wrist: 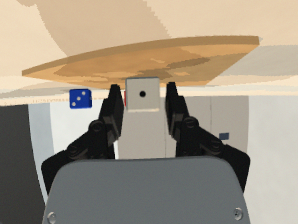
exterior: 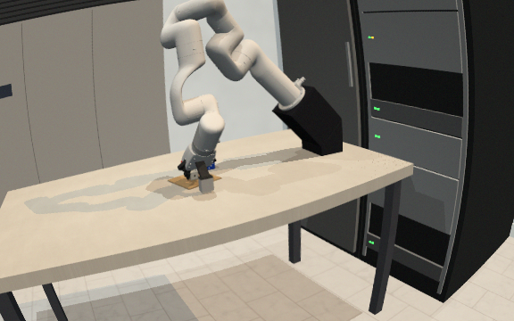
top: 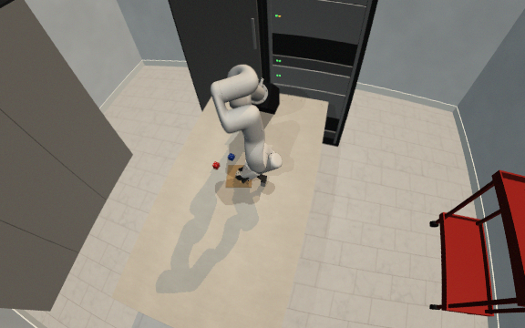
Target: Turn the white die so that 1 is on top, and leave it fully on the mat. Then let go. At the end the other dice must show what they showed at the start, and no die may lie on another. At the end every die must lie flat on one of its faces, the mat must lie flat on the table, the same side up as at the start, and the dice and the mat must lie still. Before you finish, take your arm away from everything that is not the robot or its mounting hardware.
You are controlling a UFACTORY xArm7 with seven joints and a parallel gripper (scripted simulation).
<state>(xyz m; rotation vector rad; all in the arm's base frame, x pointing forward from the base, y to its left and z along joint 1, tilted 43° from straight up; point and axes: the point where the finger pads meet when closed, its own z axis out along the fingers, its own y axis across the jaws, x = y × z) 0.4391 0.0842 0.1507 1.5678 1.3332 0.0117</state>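
The white die is 10 mm to the right of my hand and 10 mm below it. Also, from my hand: red die (160 mm to the right, 20 mm below); blue die (110 mm to the right, 80 mm behind, 20 mm below); brown mat (30 mm below, 10 mm to the right).
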